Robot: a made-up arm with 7 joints. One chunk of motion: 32 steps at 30 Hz.
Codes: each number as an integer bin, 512 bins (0 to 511) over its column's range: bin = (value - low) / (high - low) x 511, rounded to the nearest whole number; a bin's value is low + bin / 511 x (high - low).
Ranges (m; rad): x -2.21..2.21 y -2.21..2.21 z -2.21..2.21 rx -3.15..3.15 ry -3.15..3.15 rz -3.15..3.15
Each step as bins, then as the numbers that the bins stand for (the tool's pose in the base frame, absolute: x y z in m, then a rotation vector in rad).
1 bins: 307 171 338 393 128 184
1 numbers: 0.4455 -0.7309 0.7136 1.6952 -1.5719 -0.8815
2 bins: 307 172 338 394 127 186
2 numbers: 0.4455 -0.7223 0.7136 1.7075 -1.5842 -0.8568
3 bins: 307 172 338 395 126 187
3 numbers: 0.4455 -0.7223 0.7136 1.7199 -1.5966 -0.8445
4 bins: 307 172 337 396 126 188
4 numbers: 0.4455 -0.7223 0.7050 1.7322 -1.5966 -0.8322
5 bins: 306 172 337 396 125 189
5 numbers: 0.4368 -0.7223 0.7050 1.7322 -1.6089 -0.8199
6 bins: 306 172 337 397 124 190
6 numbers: 0.4368 -0.7223 0.7050 1.7445 -1.6212 -0.8075
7 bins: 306 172 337 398 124 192
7 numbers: 0.4368 -0.7223 0.7050 1.7568 -1.6212 -0.7829
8 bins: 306 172 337 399 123 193
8 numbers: 0.4368 -0.7223 0.7050 1.7692 -1.6336 -0.7705
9 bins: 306 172 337 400 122 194
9 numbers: 0.4368 -0.7223 0.7050 1.7815 -1.6459 -0.7582
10 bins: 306 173 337 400 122 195
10 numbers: 0.4368 -0.7136 0.7050 1.7815 -1.6459 -0.7459
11 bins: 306 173 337 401 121 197
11 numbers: 0.4368 -0.7136 0.7050 1.7938 -1.6582 -0.7212
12 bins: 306 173 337 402 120 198
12 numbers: 0.4368 -0.7136 0.7050 1.8062 -1.6705 -0.7089
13 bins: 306 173 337 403 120 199
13 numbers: 0.4368 -0.7136 0.7050 1.8185 -1.6705 -0.6966
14 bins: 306 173 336 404 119 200
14 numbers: 0.4368 -0.7136 0.6963 1.8308 -1.6829 -0.6842
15 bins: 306 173 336 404 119 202
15 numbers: 0.4368 -0.7136 0.6963 1.8308 -1.6829 -0.6596
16 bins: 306 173 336 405 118 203
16 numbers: 0.4368 -0.7136 0.6963 1.8432 -1.6952 -0.6473
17 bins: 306 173 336 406 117 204
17 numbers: 0.4368 -0.7136 0.6963 1.8555 -1.7075 -0.6349
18 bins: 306 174 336 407 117 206
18 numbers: 0.4368 -0.7050 0.6963 1.8678 -1.7075 -0.6103
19 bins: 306 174 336 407 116 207
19 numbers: 0.4368 -0.7050 0.6963 1.8678 -1.7199 -0.5979
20 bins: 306 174 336 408 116 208
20 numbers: 0.4368 -0.7050 0.6963 1.8801 -1.7199 -0.5856
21 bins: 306 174 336 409 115 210
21 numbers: 0.4368 -0.7050 0.6963 1.8925 -1.7322 -0.5610
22 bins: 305 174 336 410 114 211
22 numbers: 0.4282 -0.7050 0.6963 1.9048 -1.7445 -0.5486
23 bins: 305 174 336 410 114 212
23 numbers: 0.4282 -0.7050 0.6963 1.9048 -1.7445 -0.5363
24 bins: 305 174 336 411 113 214
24 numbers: 0.4282 -0.7050 0.6963 1.9171 -1.7568 -0.5116
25 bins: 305 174 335 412 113 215
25 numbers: 0.4282 -0.7050 0.6877 1.9295 -1.7568 -0.4993
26 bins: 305 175 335 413 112 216
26 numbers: 0.4282 -0.6963 0.6877 1.9418 -1.7692 -0.4870
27 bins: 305 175 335 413 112 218
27 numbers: 0.4282 -0.6963 0.6877 1.9418 -1.7692 -0.4623
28 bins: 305 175 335 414 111 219
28 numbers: 0.4282 -0.6963 0.6877 1.9541 -1.7815 -0.4500
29 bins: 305 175 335 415 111 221
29 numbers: 0.4282 -0.6963 0.6877 1.9664 -1.7815 -0.4253
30 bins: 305 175 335 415 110 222
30 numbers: 0.4282 -0.6963 0.6877 1.9664 -1.7938 -0.4130
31 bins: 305 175 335 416 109 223
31 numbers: 0.4282 -0.6963 0.6877 1.9788 -1.8062 -0.4007
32 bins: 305 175 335 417 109 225
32 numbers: 0.4282 -0.6963 0.6877 1.9911 -1.8062 -0.3760
